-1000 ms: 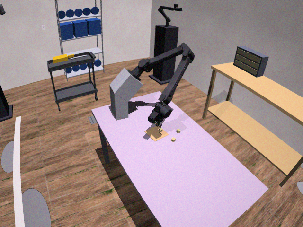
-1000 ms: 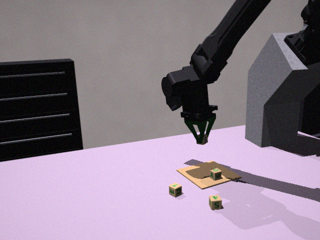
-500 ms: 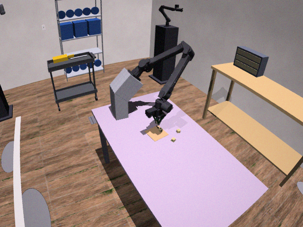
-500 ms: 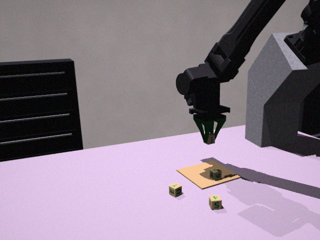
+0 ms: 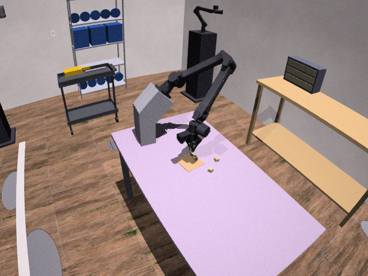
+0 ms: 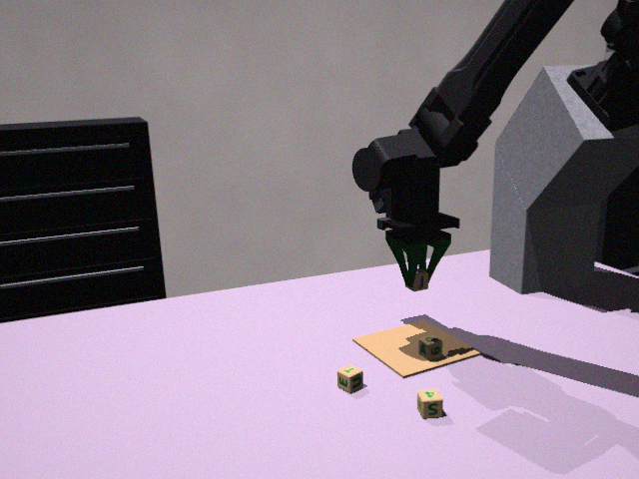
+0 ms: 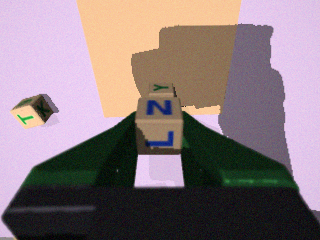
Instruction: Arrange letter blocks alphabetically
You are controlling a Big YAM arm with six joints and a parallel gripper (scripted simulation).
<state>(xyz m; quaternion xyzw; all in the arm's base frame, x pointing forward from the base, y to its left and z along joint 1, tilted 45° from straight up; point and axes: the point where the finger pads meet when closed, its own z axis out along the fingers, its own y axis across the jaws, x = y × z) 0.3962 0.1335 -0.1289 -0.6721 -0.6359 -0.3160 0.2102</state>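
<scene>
Now: hand 3 cm to the right of the D block and 10 cm above it. Also, from my hand: T block 14 cm ahead, 6 cm to the left, 10 cm below; then L block right at my hand; then tan mat 11 cm below.
</scene>
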